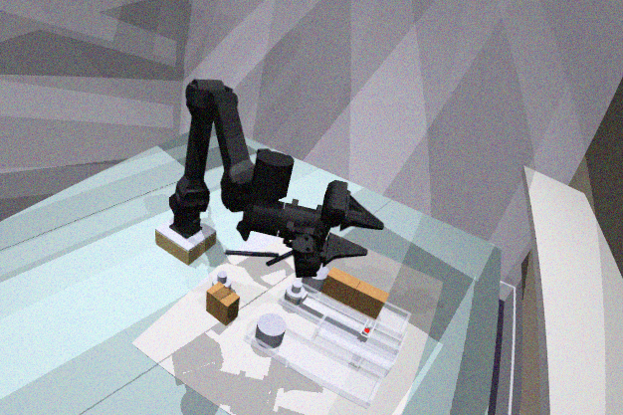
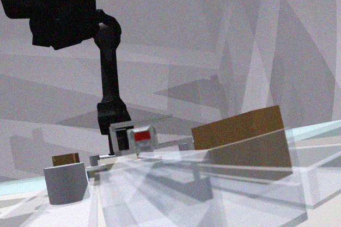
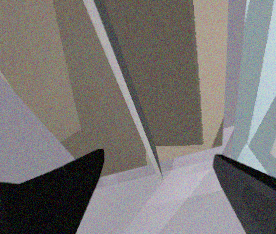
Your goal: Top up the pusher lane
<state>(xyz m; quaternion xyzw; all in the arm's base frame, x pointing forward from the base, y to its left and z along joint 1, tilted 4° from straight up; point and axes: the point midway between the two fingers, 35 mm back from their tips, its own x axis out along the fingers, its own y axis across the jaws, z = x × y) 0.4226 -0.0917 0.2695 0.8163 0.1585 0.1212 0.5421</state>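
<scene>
The small brown box is 24 cm behind my gripper tip, 7 cm to the right of it and 28 cm below it. From my gripper tip the other things lie so: red mark: 6 cm ahead, 3 cm to the left, 25 cm below; then clear lane: 2 cm ahead, 5 cm to the left, 30 cm below.
</scene>
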